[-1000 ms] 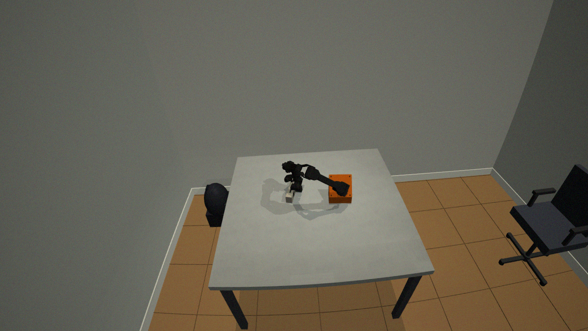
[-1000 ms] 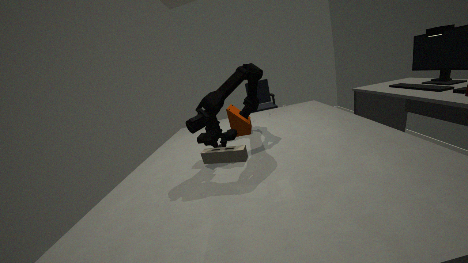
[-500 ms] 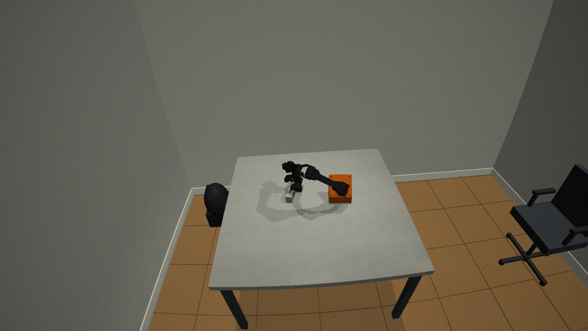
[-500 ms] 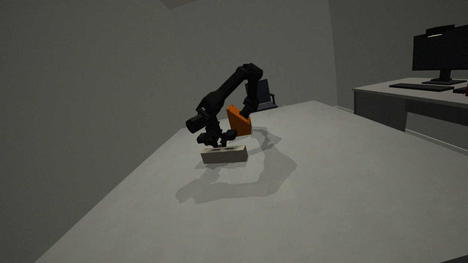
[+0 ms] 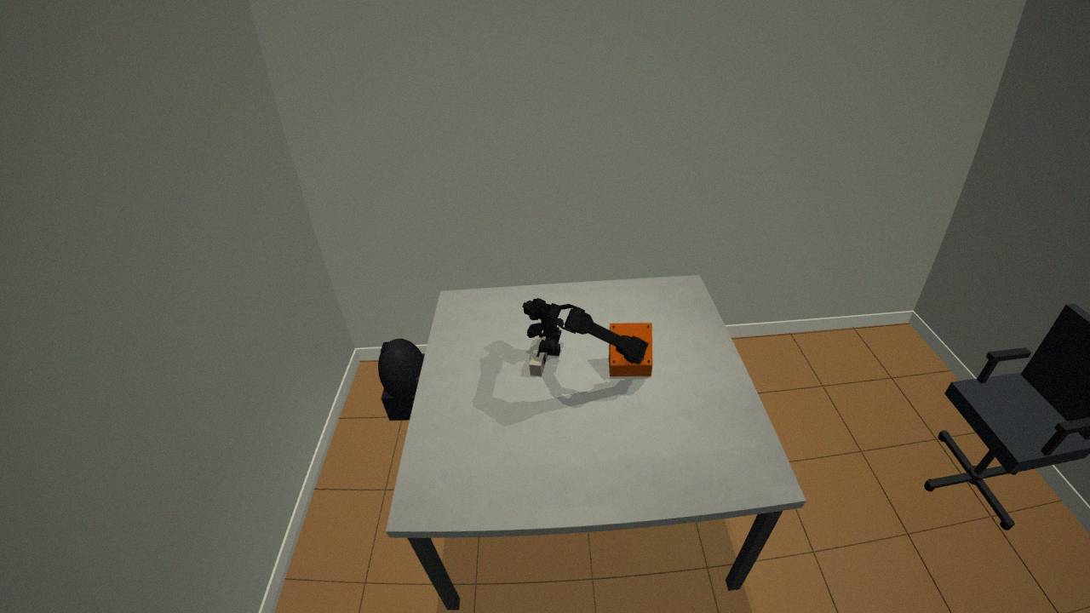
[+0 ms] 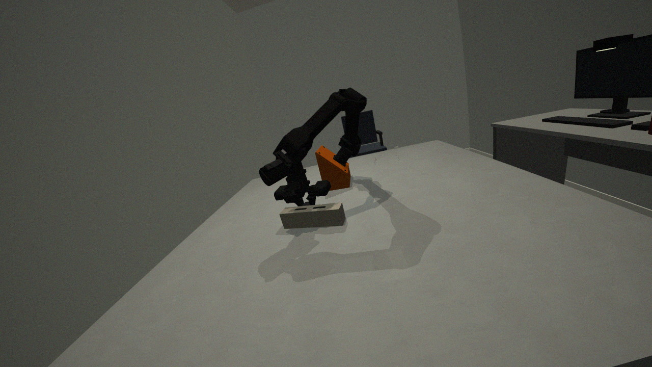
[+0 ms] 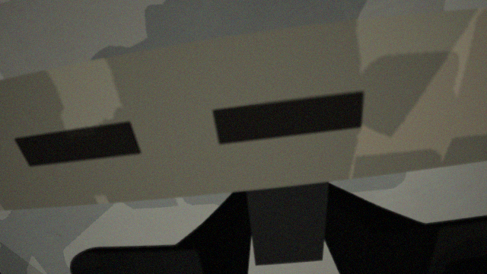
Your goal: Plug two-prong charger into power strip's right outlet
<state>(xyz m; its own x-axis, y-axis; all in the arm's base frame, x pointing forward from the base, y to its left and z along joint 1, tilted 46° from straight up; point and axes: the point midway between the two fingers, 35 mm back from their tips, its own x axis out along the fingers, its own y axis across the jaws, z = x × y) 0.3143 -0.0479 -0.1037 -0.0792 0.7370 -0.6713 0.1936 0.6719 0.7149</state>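
Right now the two-prong charger is 2 cm ahead of my gripper tip and 1 cm above it.
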